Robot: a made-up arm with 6 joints. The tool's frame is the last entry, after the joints. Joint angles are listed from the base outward.
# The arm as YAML. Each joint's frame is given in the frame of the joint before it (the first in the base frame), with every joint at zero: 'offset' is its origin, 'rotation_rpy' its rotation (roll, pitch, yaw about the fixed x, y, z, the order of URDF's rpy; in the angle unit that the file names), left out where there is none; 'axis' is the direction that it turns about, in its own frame. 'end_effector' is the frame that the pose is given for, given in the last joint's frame.
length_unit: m
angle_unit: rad
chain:
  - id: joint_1
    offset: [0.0, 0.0, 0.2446]
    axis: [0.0, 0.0, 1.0]
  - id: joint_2
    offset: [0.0, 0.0, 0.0]
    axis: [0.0, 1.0, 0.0]
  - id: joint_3
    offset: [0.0, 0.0, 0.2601]
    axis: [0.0, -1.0, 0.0]
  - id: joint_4
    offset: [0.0, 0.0, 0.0]
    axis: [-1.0, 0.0, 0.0]
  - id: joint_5
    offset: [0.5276, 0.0, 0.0]
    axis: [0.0, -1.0, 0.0]
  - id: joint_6
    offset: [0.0, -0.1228, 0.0]
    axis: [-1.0, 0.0, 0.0]
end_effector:
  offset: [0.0, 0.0, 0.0]
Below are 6 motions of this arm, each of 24 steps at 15 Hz.
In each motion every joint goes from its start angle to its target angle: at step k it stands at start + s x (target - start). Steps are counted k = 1, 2, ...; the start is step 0. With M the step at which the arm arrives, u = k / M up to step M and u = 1 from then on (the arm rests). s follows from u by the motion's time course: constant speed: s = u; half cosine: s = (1 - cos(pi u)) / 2; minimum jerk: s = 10 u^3 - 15 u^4 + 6 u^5.
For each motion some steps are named. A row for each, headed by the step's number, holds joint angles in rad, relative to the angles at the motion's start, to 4 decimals.
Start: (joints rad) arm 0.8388 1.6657 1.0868 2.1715 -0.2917 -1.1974
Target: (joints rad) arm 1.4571 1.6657 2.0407 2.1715 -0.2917 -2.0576
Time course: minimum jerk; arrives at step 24
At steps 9, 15, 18, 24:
9: 0.1702 0.0000 0.2625 0.0000 0.0000 -0.2367
15: 0.4481 0.0000 0.6914 0.0000 0.0000 -0.6235
18: 0.5543 0.0000 0.8552 0.0000 0.0000 -0.7712
24: 0.6183 0.0000 0.9539 0.0000 0.0000 -0.8602

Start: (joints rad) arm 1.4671 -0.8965 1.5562 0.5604 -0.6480 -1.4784
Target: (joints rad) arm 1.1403 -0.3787 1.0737 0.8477 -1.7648 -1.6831
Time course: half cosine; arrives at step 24
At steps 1, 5, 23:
1: -0.0014 0.0022 -0.0021 0.0012 -0.0048 -0.0009
5: -0.0338 0.0535 -0.0499 0.0297 -0.1154 -0.0212
23: -0.3254 0.5156 -0.4804 0.2861 -1.1120 -0.2038

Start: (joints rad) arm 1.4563 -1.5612 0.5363 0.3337 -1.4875 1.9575
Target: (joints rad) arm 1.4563 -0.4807 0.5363 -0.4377 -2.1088 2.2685
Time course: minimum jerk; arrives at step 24
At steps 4, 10, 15, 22, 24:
4: 0.0000 0.0384 0.0000 -0.0274 -0.0221 0.0110
10: 0.0000 0.3745 0.0000 -0.2674 -0.2154 0.1078
15: 0.0000 0.7831 0.0000 -0.5591 -0.4503 0.2254
22: 0.0000 1.0750 0.0000 -0.7675 -0.6181 0.3094
24: 0.0000 1.0805 0.0000 -0.7714 -0.6213 0.3110

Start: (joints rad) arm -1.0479 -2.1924 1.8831 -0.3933 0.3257 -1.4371
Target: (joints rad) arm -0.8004 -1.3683 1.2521 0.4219 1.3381 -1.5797
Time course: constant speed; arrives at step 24
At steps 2, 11, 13, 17, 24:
2: 0.0206 0.0687 -0.0526 0.0679 0.0844 -0.0119
11: 0.1134 0.3777 -0.2892 0.3736 0.4640 -0.0654
13: 0.1341 0.4464 -0.3418 0.4416 0.5484 -0.0772
17: 0.1753 0.5837 -0.4470 0.5774 0.7171 -0.1010
24: 0.2475 0.8241 -0.6310 0.8152 1.0124 -0.1426

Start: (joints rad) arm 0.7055 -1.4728 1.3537 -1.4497 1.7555 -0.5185
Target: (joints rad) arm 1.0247 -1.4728 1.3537 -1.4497 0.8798 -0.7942
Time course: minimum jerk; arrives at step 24
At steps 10, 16, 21, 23, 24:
10: 0.1106 0.0000 0.0000 0.0000 -0.3035 -0.0956
16: 0.2522 0.0000 0.0000 0.0000 -0.6919 -0.2178
21: 0.3141 0.0000 0.0000 0.0000 -0.8616 -0.2713
23: 0.3190 0.0000 0.0000 0.0000 -0.8751 -0.2755
24: 0.3192 0.0000 0.0000 0.0000 -0.8757 -0.2757

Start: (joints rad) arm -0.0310 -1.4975 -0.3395 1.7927 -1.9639 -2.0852
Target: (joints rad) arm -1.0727 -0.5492 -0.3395 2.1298 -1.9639 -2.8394
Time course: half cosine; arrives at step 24
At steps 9, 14, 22, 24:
9: -0.3215 0.2927 0.0000 0.1040 0.0000 -0.2328
14: -0.6557 0.5969 0.0000 0.2122 0.0000 -0.4747
22: -1.0240 0.9321 0.0000 0.3314 0.0000 -0.7414
24: -1.0417 0.9483 0.0000 0.3371 0.0000 -0.7542

